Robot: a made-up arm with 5 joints.
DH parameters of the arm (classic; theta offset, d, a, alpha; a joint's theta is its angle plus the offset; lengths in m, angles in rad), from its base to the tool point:
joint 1: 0 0.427 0 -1.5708
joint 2: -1.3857 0 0.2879 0
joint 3: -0.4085 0 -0.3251 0
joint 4: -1.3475 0 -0.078 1.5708
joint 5: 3.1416 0.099 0 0
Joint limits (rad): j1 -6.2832..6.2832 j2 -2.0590..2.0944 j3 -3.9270..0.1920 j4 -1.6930..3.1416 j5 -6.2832..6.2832
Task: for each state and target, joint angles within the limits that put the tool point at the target. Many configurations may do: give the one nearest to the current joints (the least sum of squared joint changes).
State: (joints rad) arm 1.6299 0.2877 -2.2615 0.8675 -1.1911
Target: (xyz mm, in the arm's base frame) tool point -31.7 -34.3 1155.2
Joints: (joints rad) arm 0.8248 -0.3725 -2.6289 0.8002 -1.1911
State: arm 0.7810 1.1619 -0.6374 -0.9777 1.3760
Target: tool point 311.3 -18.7 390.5
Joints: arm -0.0600 0.4155 -0.2944 -1.4270 1.3760
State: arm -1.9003 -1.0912 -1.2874 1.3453 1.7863
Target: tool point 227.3 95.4 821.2
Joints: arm -2.7442 -1.7654 -1.3331 1.5368 1.7863
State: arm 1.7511 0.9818 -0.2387 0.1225 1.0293
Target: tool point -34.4 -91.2 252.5
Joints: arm 1.2101 1.1409 0.1380 0.2292 1.0293
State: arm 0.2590 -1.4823 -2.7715 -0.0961 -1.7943
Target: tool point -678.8 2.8 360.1
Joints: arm -0.0041 -1.5178 -3.0762 -0.3774 -1.7943
